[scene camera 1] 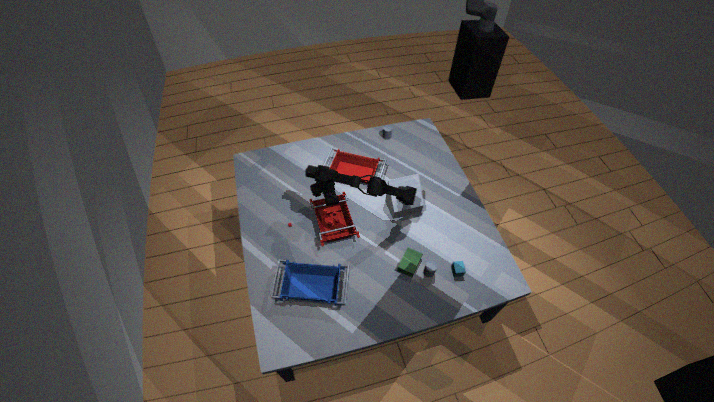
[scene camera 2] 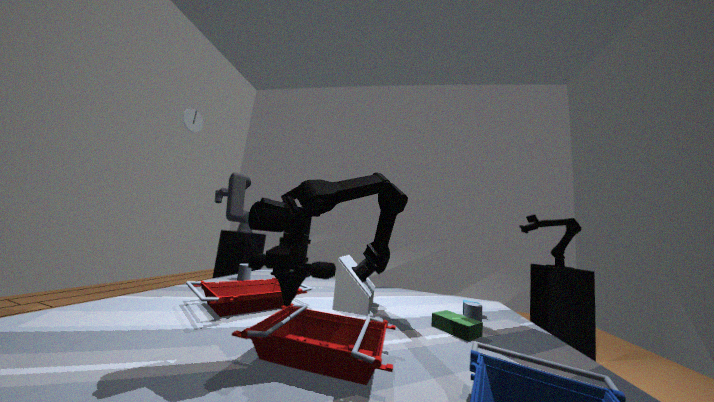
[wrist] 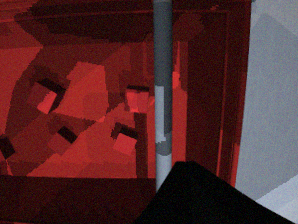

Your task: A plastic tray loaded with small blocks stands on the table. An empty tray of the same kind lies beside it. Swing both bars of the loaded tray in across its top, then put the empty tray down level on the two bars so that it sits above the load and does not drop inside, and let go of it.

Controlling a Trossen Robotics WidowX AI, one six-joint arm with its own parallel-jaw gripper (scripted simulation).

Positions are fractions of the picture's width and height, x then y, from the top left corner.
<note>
My gripper (scene camera 2: 0.40,0.76) is shut, with nothing in its grasp. Also in view: a red tray (scene camera 1: 0.48,0.41) and a green block (scene camera 2: 0.66,0.82).
My gripper also shows in the wrist view (wrist: 0.62,0.76). The wrist view does not show the red tray: it is out of frame. The wrist view misses the green block: it is out of frame.
</note>
